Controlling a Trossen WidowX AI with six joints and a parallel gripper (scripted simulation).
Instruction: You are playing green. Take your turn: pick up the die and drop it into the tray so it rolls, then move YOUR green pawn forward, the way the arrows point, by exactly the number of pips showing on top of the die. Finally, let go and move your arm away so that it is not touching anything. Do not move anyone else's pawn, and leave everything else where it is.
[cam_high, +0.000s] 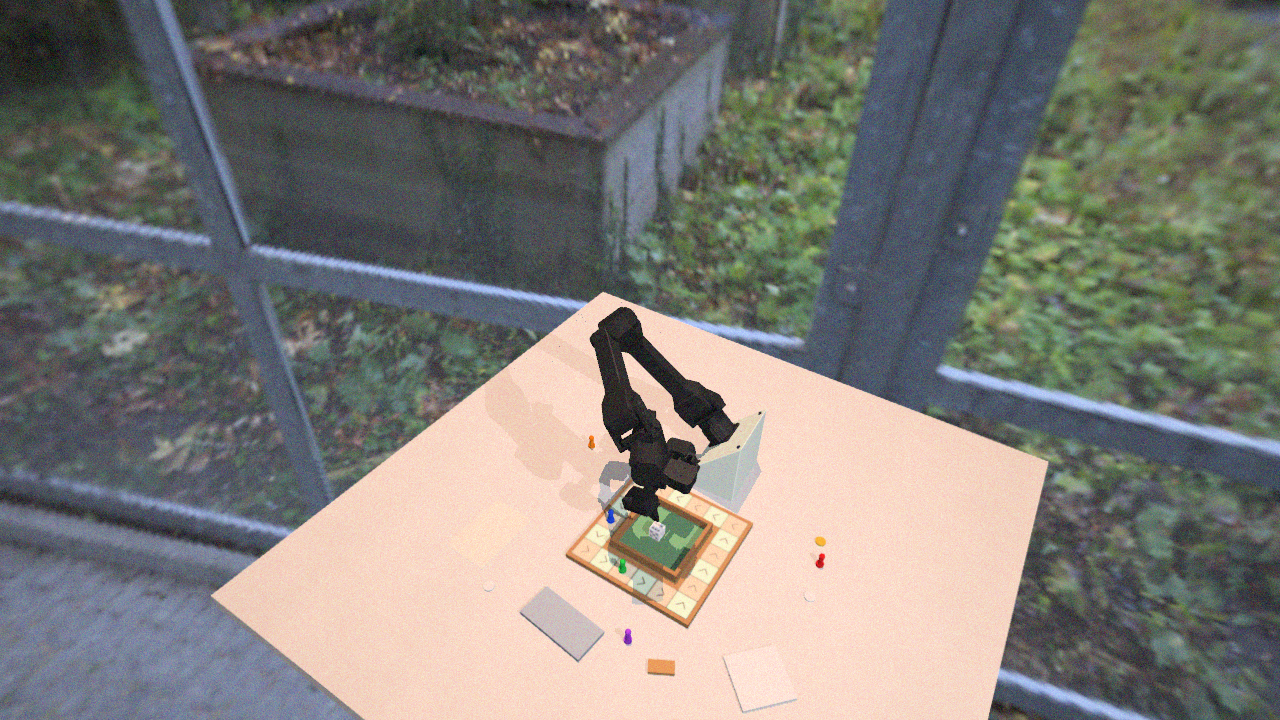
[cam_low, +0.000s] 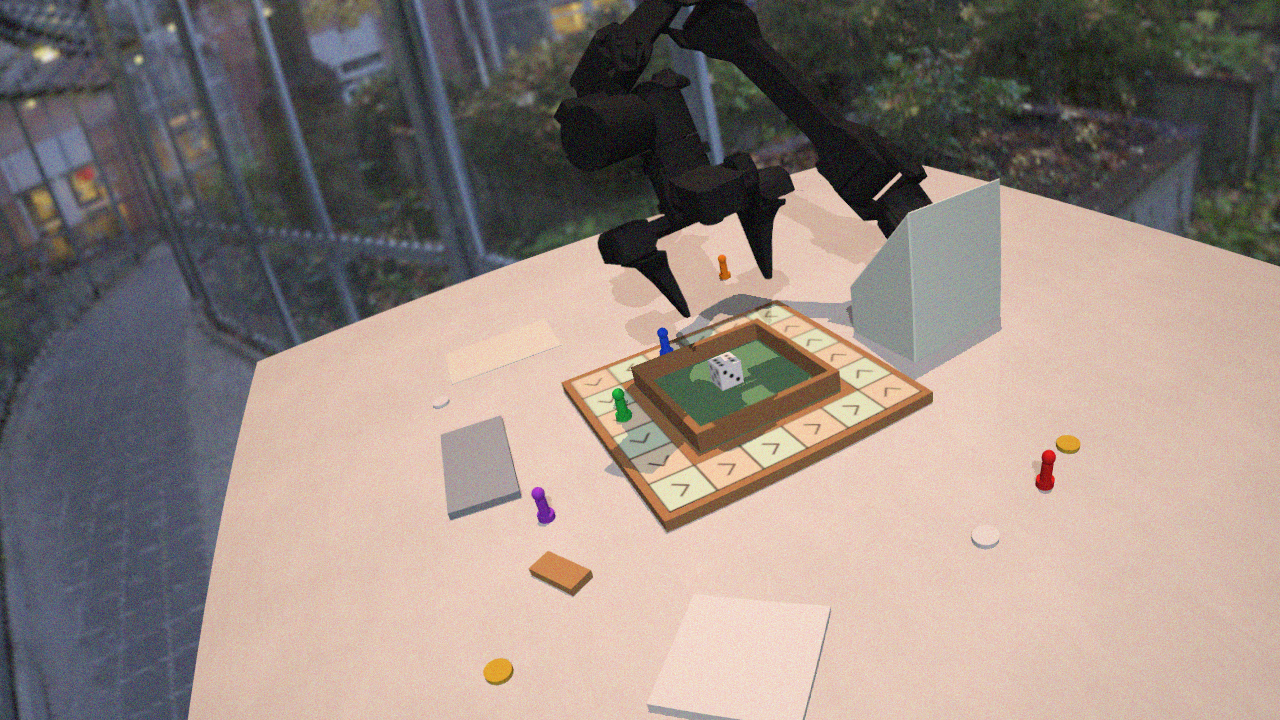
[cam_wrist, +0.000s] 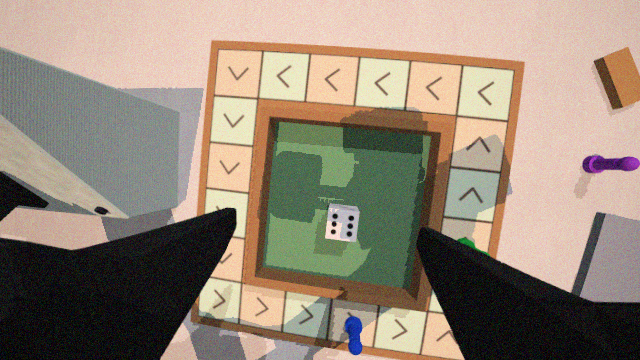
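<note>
Now: gripper tip 12 cm short of the green pawn, 3 cm to the left of it and 8 cm above it. Also, from my gripper tip: blue pawn (3 cm ahead, 12 cm to the right, 8 cm below); white die (1 cm ahead, 2 cm to the right, 8 cm below); green tray (1 cm ahead, 10 cm below).
</note>
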